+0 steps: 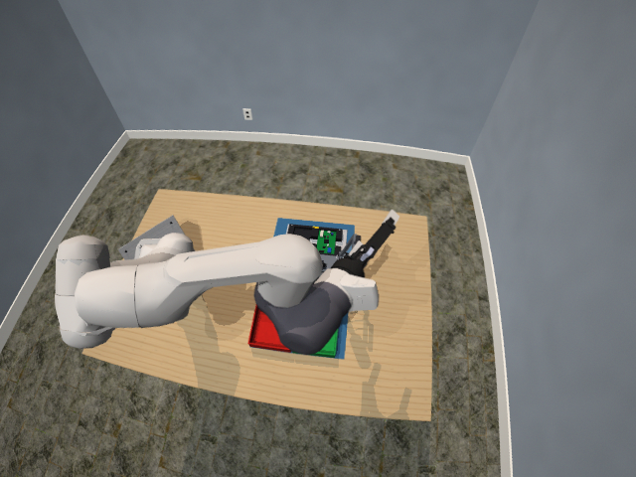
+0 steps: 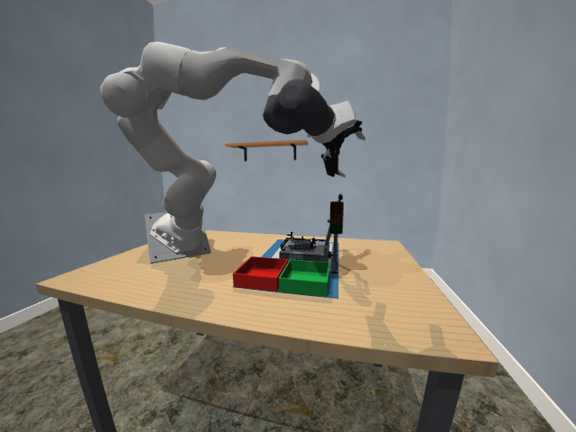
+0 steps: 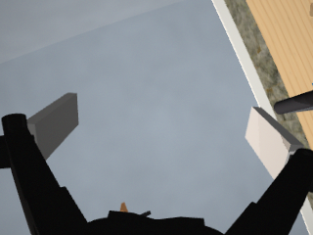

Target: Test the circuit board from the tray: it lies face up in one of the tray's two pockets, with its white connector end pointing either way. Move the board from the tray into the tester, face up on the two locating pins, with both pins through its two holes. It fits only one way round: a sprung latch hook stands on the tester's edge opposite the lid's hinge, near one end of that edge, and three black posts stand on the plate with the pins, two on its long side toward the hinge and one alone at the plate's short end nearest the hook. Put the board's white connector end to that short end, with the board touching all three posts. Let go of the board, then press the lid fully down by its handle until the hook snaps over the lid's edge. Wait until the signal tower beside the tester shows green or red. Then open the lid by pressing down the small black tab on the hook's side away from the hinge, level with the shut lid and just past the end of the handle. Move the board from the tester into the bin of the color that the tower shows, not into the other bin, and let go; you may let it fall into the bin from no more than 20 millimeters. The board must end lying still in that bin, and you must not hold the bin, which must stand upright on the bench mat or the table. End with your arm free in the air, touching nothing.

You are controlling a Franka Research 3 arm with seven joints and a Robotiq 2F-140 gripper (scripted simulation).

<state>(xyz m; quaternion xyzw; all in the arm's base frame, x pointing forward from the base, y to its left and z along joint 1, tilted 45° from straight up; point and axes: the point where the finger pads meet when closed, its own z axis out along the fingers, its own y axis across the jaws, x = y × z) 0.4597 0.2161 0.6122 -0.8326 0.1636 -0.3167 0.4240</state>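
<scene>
Right now the green circuit board is 400 mm below my hand, 240 mm to the left of it and 80 mm behind it. The rest, counted from my hand: tester plate: 350 mm below, 160 mm behind, 80 mm to the left; then clear lid: 230 mm below, 50 mm to the left, 50 mm behind; then green bin: 400 mm below, 170 mm behind, 120 mm to the right.
</scene>
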